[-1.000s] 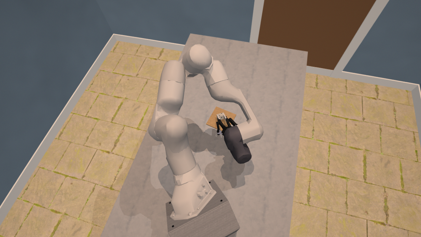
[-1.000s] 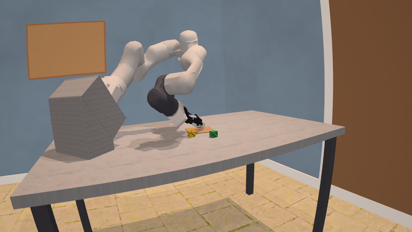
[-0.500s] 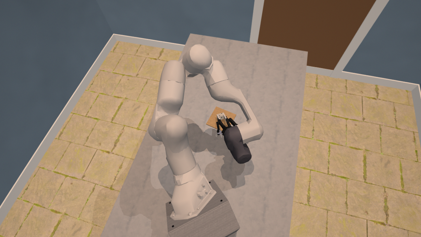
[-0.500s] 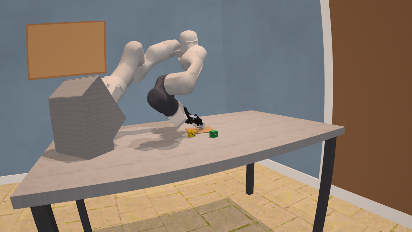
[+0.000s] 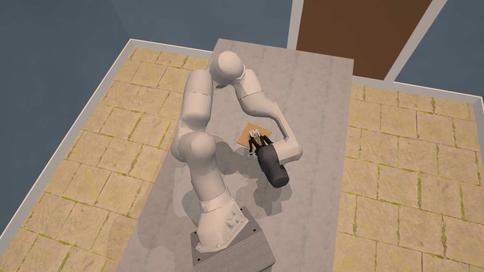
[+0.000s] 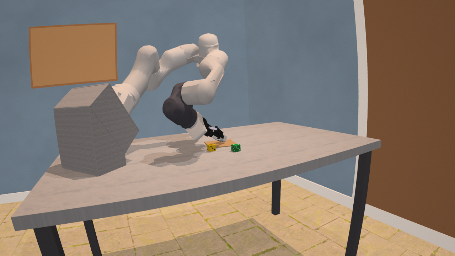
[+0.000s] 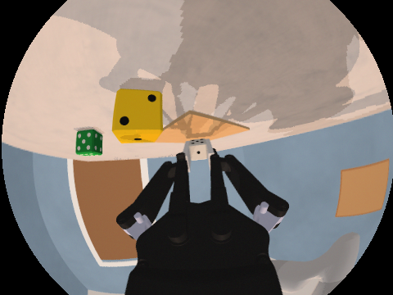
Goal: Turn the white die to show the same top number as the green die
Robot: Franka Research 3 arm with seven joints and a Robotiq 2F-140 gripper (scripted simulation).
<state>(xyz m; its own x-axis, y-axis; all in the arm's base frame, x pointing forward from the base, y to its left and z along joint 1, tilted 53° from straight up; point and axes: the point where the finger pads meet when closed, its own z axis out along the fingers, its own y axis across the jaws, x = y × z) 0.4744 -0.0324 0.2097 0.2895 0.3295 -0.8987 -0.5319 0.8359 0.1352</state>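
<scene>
The white die is 1 cm ahead of my hand, 1 cm to the left of it and 1 cm below it. Also, from my hand: mat (1 cm ahead, 1 cm to the left, 3 cm below); then yellow die (6 cm behind, 11 cm to the right, 2 cm below); then green die (3 cm ahead, 16 cm to the right, 2 cm below).
</scene>
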